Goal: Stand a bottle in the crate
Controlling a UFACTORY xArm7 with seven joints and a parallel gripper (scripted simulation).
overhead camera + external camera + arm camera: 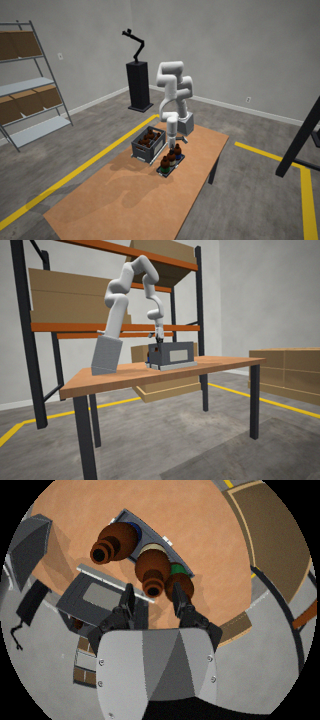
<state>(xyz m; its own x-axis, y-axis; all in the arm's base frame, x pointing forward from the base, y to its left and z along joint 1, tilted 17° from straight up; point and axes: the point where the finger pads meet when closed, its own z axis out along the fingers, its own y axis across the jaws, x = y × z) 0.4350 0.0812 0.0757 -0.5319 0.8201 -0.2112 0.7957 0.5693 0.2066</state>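
My hand is 90 mm above the bottle. Also, from my hand: crate 240 mm to the right, 90 mm below, 60 mm behind; then dark tray 160 mm below.
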